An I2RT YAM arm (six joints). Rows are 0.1 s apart.
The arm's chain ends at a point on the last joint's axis. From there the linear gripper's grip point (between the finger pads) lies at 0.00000 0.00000 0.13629 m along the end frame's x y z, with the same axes.
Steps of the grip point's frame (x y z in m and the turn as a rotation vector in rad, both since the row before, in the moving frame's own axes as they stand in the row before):
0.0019 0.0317 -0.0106 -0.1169 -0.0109 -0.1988
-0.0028 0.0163 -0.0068 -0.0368 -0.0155 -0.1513
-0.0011 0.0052 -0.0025 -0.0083 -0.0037 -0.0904
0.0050 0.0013 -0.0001 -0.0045 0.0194 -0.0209
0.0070 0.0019 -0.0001 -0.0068 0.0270 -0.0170
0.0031 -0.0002 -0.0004 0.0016 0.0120 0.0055
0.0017 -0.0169 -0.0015 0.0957 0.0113 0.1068
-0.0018 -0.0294 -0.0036 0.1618 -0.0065 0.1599
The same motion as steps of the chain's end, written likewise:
0.0018 0.0158 -0.0097 -0.1169 -0.0109 -0.1988
-0.0011 0.0111 -0.0067 -0.0368 -0.0155 -0.1513
-0.0006 0.0040 -0.0025 -0.0083 -0.0037 -0.0904
0.0023 0.0007 -0.0001 -0.0045 0.0194 -0.0209
0.0033 0.0010 0.0000 -0.0068 0.0270 -0.0170
0.0015 0.0000 -0.0004 0.0016 0.0120 0.0055
-0.0005 -0.0040 -0.0009 0.0957 0.0113 0.1068
-0.0027 -0.0075 -0.0018 0.1618 -0.0065 0.1599

